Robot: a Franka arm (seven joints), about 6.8 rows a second.
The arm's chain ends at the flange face. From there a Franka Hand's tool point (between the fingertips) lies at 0.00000 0.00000 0.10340 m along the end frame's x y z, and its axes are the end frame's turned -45 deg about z.
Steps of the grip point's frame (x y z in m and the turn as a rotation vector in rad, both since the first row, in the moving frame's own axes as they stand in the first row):
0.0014, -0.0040, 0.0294, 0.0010, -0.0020, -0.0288
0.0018, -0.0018, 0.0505, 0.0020, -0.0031, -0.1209
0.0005, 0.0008, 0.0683, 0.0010, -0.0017, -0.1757
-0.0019, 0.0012, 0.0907, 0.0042, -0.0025, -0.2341
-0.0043, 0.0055, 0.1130, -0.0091, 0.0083, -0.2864
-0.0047, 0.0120, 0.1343, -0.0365, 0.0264, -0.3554
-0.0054, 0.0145, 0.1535, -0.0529, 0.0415, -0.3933
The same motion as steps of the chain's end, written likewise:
-0.0016, -0.0039, 0.0294, -0.0007, -0.0021, -0.0288
0.0004, -0.0026, 0.0505, -0.0008, -0.0036, -0.1209
0.0011, 0.0001, 0.0683, -0.0005, -0.0019, -0.1757
0.0000, 0.0023, 0.0907, 0.0012, -0.0047, -0.2341
-0.0004, 0.0071, 0.1130, -0.0006, 0.0123, -0.2864
0.0005, 0.0119, 0.1344, -0.0071, 0.0445, -0.3554
-0.0004, 0.0146, 0.1537, -0.0081, 0.0668, -0.3933

